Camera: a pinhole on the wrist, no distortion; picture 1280 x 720 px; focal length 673.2 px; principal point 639.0 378.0 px. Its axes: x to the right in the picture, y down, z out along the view. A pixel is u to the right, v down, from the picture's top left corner.
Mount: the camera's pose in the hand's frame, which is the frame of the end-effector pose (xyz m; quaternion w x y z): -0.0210 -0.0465 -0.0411 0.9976 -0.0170 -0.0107 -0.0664
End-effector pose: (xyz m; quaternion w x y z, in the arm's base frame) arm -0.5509 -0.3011 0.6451 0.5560 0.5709 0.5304 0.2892
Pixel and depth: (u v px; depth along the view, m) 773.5 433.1 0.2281
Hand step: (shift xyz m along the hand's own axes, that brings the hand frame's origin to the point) 0.0223 -0.0260 0.1873
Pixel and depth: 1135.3 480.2 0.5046
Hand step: 0.3482 -0.0019 0.4694
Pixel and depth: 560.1 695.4 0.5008
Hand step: -0.0574 0.2129 0.4502
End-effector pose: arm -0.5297 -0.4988 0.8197 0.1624 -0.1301 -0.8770 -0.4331
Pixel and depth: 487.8 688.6 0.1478
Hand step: -0.0477 0.0307 0.1036
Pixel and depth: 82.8 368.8 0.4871
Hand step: -0.4300 0.0173 0.4363
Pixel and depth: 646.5 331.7 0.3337
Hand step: -0.0267 -0.0579 0.2932
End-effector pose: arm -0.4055 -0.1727 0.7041 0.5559 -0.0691 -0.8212 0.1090
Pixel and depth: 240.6 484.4 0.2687
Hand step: -0.1781 0.0261 0.2222
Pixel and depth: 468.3 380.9 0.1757
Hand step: -0.0684 -0.0337 0.1334
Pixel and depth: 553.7 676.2 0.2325
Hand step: -0.0410 0.0676 0.1872
